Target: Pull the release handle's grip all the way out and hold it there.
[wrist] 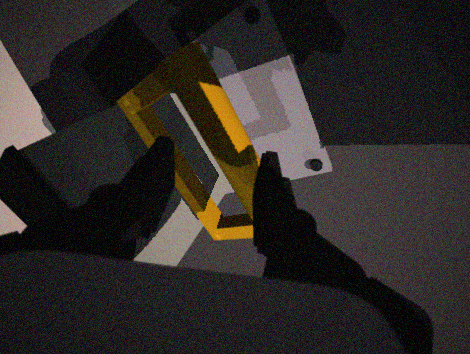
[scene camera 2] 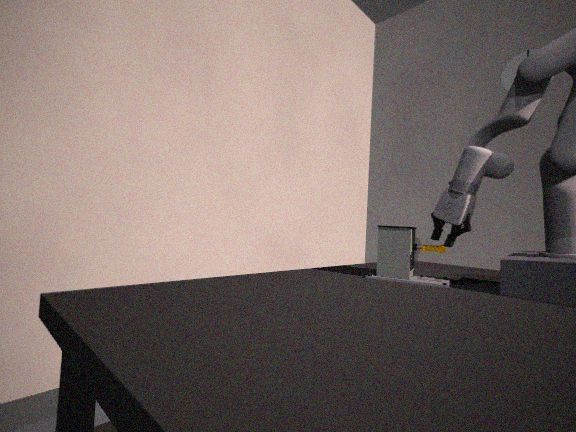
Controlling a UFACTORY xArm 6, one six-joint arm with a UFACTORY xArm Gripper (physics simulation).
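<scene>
The release handle's yellow grip [scene camera 2: 433,248] [wrist: 232,120] is a frame-shaped loop that sticks out from the right side of a pale grey box [scene camera 2: 395,252] in the scene view. A short gap with a thin link shows between grip and box. My gripper [scene camera 2: 443,241] [wrist: 216,167] is partly open, with nothing held. Its fingertips are just above the grip's outer part in the scene view. In the wrist view the fingers stand at either side of the grip's lower half, and the right finger hides part of its edge. Whether they touch it I cannot tell.
The box stands on a pale base plate [scene camera 2: 425,281] [wrist: 305,130] with a dark hole at its corner in the wrist view. A dark table [scene camera 2: 300,350] stretches across the foreground. The arm's grey pedestal [scene camera 2: 535,280] stands to the right, and a light wall [scene camera 2: 200,150] rises behind.
</scene>
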